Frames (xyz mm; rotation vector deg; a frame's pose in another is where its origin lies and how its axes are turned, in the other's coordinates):
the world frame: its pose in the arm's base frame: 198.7 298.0 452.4 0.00 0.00 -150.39
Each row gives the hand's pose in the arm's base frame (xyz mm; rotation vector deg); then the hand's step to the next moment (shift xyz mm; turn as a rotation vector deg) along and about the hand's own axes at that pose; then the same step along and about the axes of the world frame.
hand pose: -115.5 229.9 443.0 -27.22 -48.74 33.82
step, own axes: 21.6 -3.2 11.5 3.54 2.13 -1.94
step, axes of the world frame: -9.2 -10.3 20.5 -4.19 -1.75 -0.44
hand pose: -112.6 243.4 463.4 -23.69 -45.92 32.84
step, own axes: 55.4 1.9 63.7 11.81 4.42 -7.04
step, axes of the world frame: -5.9 -47.5 69.6 -14.05 -3.32 -0.37
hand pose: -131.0 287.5 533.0 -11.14 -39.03 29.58
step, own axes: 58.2 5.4 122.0 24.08 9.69 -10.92
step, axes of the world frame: 19.5 -51.6 123.5 -26.79 -8.52 1.65
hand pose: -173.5 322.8 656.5 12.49 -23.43 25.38
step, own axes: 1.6 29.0 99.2 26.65 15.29 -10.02
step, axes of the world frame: 40.6 -20.0 93.0 -28.93 -13.77 4.20
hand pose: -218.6 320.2 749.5 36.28 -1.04 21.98
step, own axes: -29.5 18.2 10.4 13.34 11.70 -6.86
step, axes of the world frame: 29.9 -13.8 14.9 -15.08 -11.22 2.93
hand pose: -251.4 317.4 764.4 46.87 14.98 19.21
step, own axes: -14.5 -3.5 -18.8 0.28 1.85 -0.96
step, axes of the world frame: 14.4 -13.6 -13.5 -0.57 -1.89 0.73
